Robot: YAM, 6 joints.
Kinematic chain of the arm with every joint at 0, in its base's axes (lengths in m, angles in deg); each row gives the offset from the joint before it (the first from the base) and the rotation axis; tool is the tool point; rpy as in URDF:
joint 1: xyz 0 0 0.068 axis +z
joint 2: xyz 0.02 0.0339 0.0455 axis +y
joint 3: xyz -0.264 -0.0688 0 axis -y
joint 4: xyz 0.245 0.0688 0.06 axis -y
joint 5: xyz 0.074 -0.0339 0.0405 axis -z
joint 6: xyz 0.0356 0 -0.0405 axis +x
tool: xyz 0 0 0 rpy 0 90 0
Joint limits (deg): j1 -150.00..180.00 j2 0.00..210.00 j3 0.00..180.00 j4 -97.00..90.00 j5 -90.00..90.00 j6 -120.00..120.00
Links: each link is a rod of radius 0.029 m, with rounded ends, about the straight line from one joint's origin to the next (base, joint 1, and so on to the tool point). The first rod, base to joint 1, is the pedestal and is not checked.
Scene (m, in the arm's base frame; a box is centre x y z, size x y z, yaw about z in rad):
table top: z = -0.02
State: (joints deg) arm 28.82 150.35 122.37 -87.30 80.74 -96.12
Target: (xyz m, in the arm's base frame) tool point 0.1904 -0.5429 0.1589
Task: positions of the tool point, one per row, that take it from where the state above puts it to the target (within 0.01 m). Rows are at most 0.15 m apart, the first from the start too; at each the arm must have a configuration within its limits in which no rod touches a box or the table.
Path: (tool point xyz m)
1: 0.4706 0.0907 0.1111
2: 0.4967 -0.0231 0.1140
3: 0.4944 -0.1440 0.1189
4: 0.4614 -0.2646 0.1259
5: 0.3979 -0.3766 0.1349
6: 0.3059 -0.4720 0.1460
7: 0.1904 -0.5429 0.1589

